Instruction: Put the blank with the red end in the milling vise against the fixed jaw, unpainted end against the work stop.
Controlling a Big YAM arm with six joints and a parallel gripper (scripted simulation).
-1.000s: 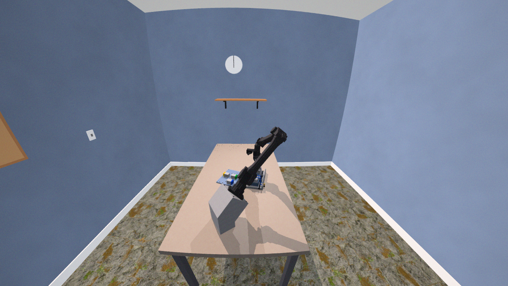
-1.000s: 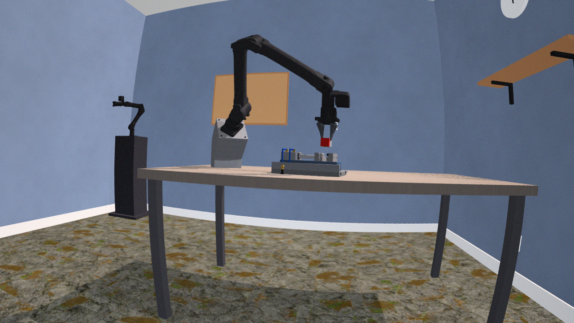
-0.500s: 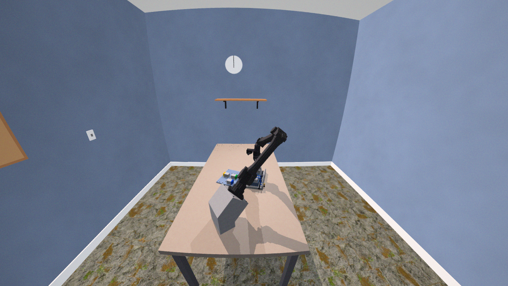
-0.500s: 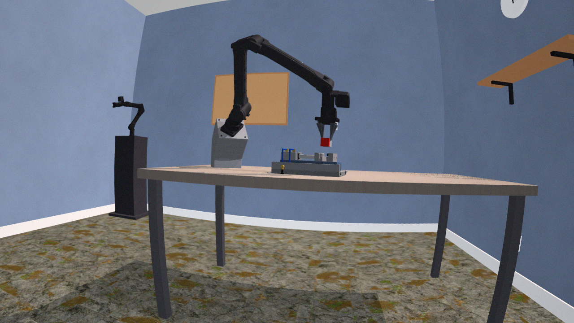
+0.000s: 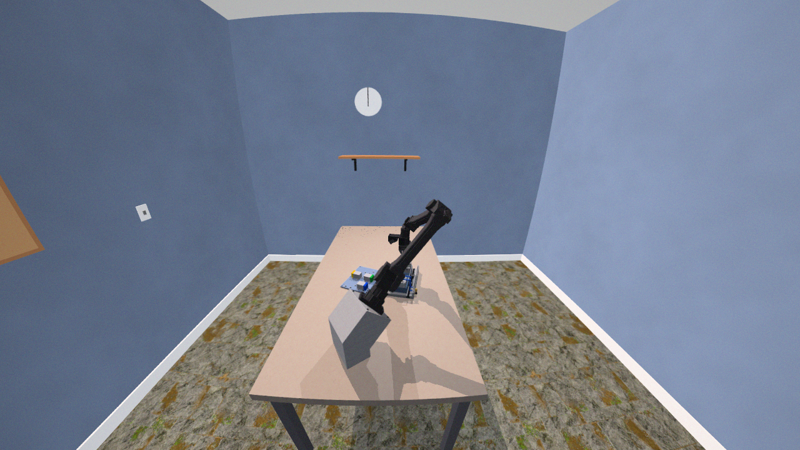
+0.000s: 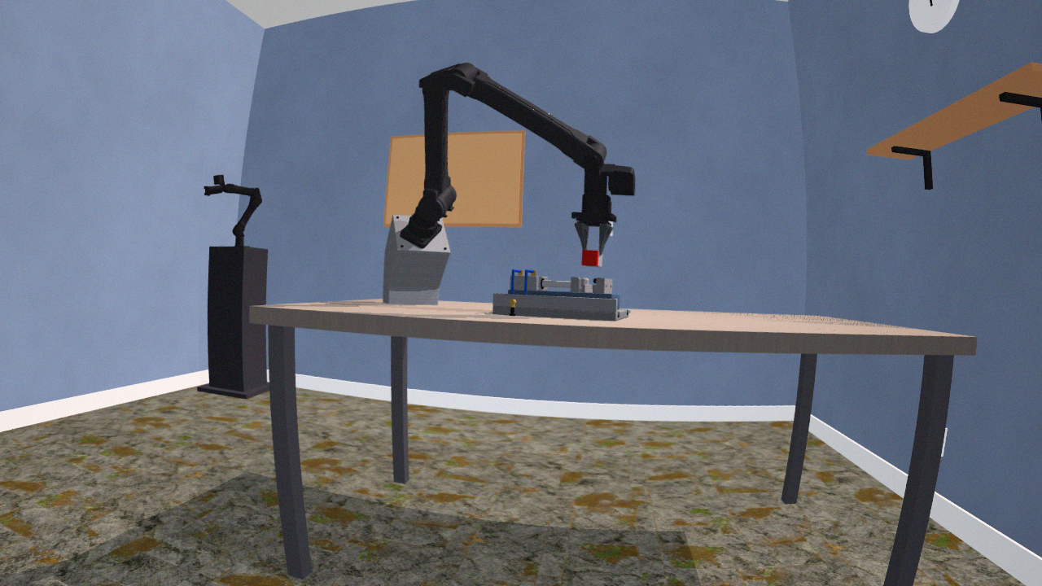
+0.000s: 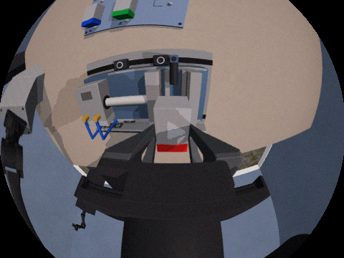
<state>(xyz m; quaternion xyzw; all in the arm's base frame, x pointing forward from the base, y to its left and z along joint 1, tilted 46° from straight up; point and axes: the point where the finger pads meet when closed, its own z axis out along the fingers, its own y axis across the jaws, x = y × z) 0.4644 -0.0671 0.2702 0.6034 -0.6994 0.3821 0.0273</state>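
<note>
Right now the work stop is 70 mm below my hand, 50 mm to the left of it and 20 mm ahead of it. From my hand the other things lie so: green-ended blank (240 mm to the left, 140 mm below, 30 mm behind); then blue plate (280 mm to the left, 160 mm below, 10 mm behind); then vise (120 mm below, 60 mm behind, 30 mm to the left).
</note>
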